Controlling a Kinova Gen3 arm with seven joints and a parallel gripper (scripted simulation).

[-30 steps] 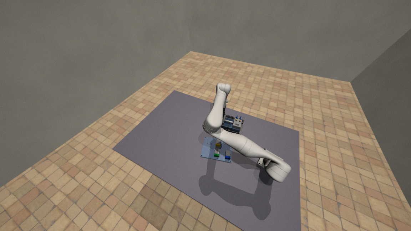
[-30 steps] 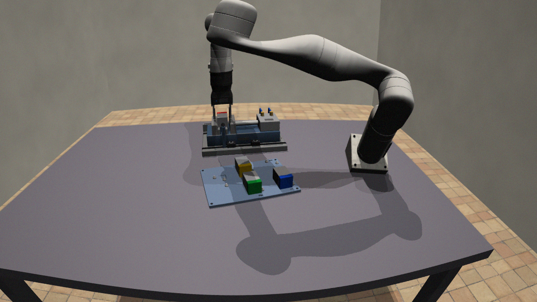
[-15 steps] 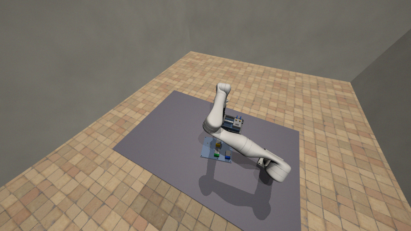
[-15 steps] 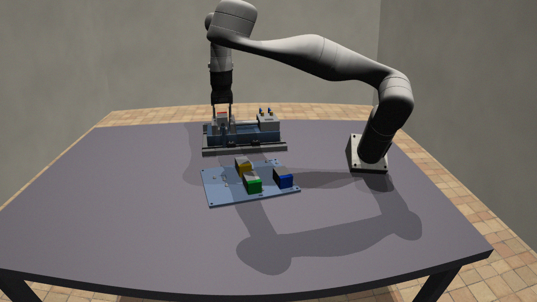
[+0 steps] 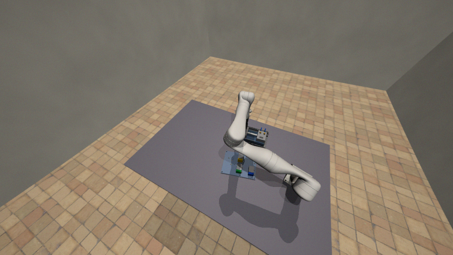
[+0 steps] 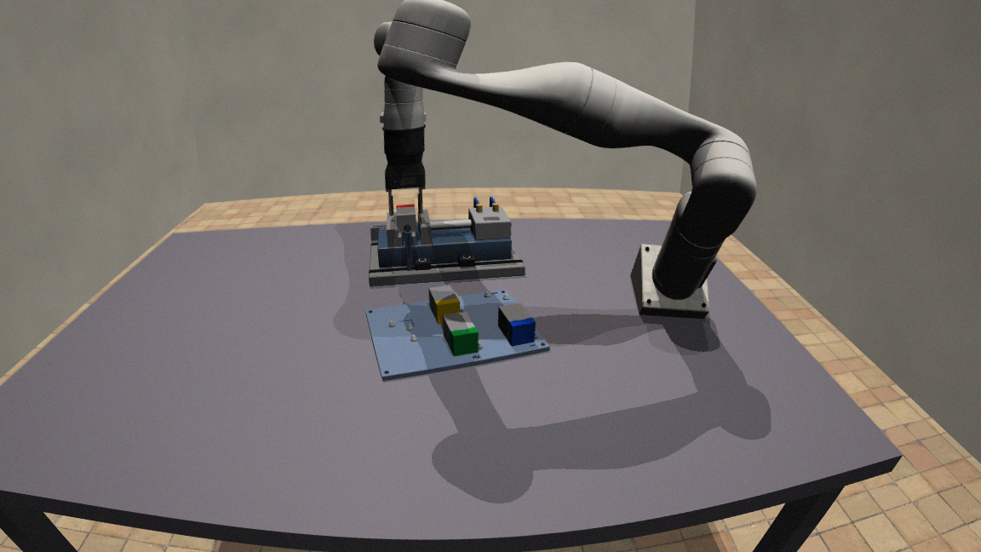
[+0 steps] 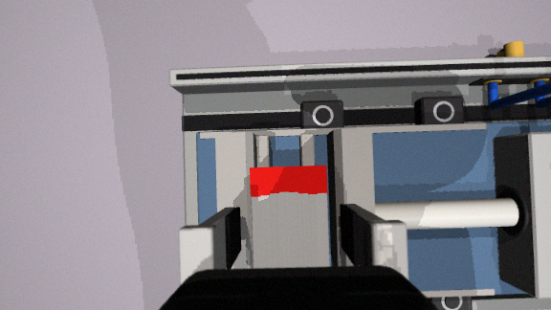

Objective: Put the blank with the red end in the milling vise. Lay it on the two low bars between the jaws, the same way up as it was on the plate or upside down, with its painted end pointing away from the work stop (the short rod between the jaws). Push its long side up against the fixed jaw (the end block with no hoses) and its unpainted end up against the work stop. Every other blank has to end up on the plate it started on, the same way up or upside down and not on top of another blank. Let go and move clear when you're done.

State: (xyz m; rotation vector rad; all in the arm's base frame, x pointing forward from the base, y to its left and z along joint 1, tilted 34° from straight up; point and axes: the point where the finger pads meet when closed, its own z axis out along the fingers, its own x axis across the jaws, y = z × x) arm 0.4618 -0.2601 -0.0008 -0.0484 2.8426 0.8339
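My hand is 3 cm above the red-ended blank. The rest, counted from my hand: work stop: 5 cm to the left, 4 cm below; sliding jaw: 5 cm below, 4 cm behind; fixed jaw: 5 cm below, 3 cm ahead.
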